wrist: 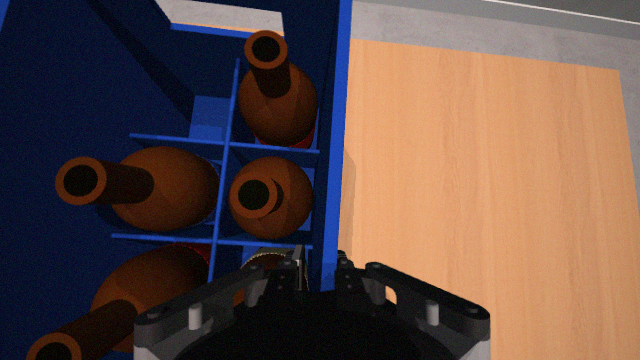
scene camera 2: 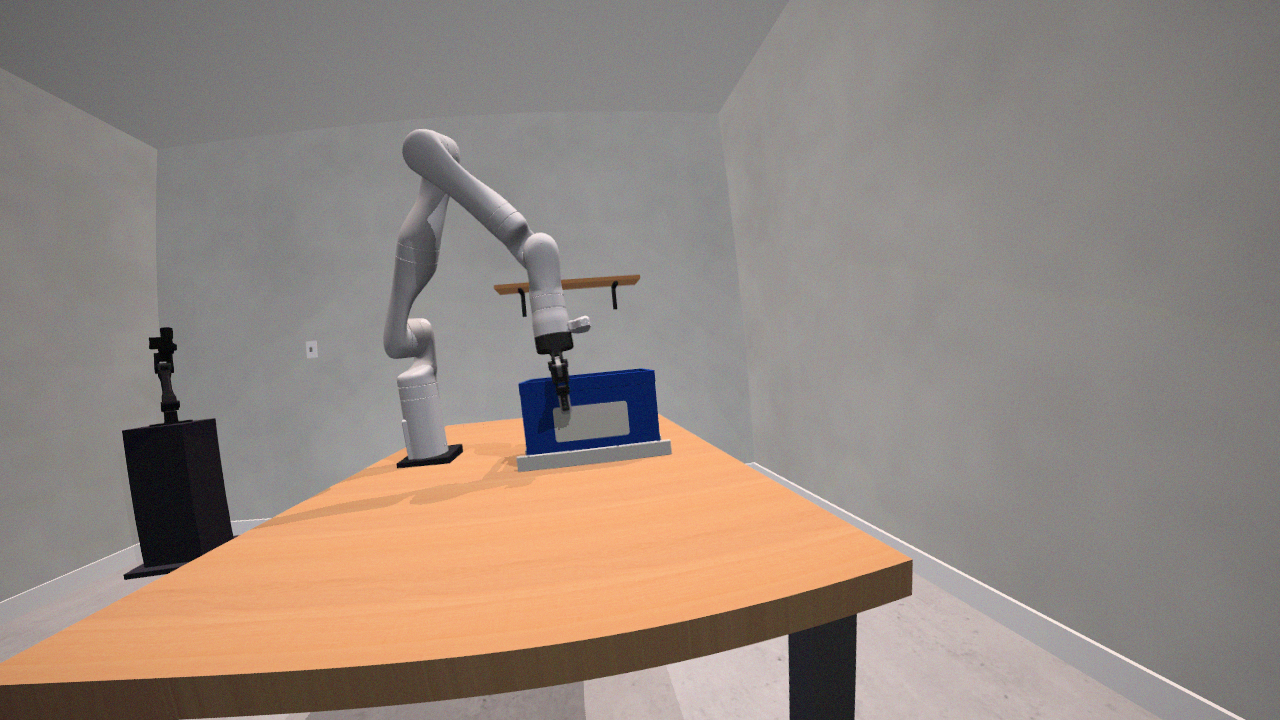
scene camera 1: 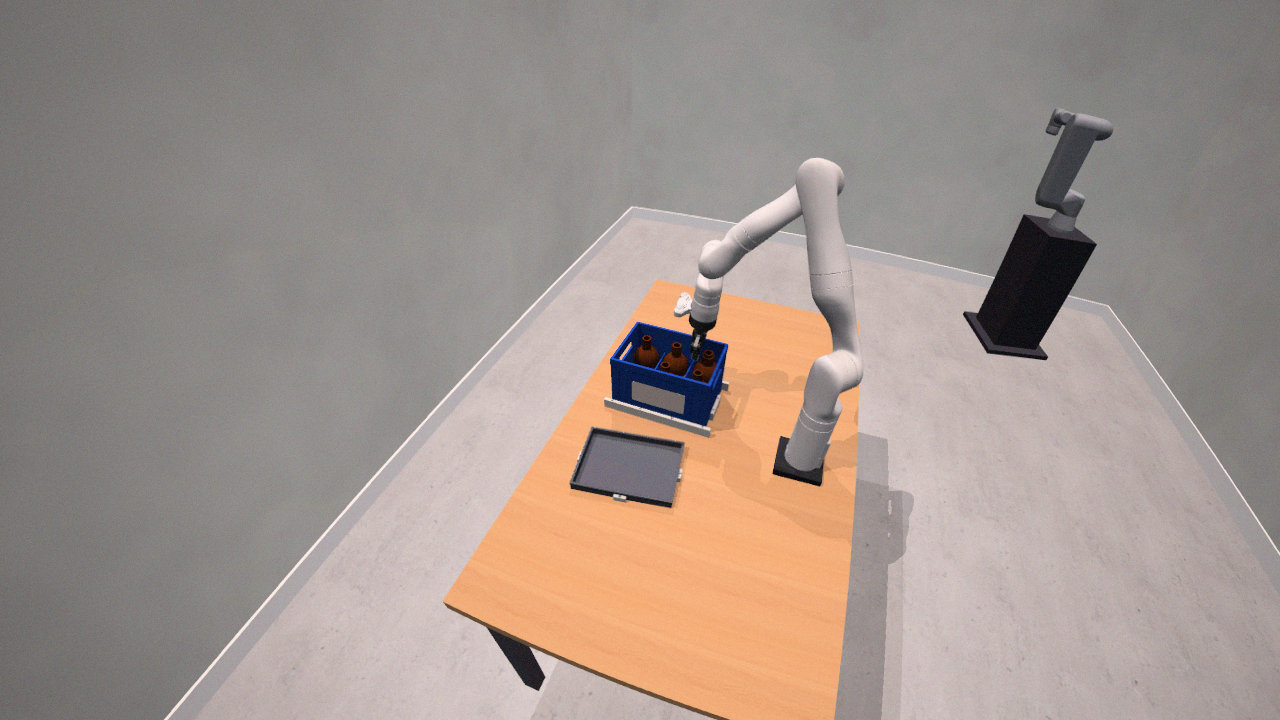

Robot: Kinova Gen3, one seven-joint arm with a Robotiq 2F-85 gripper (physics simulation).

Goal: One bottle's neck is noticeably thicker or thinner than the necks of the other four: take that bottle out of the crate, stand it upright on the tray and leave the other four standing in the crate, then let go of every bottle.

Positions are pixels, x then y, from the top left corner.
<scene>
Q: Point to a bottle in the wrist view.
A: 278,101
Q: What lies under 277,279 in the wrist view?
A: The gripper.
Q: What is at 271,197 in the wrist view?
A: A bottle.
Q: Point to a bottle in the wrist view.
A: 162,188
</scene>
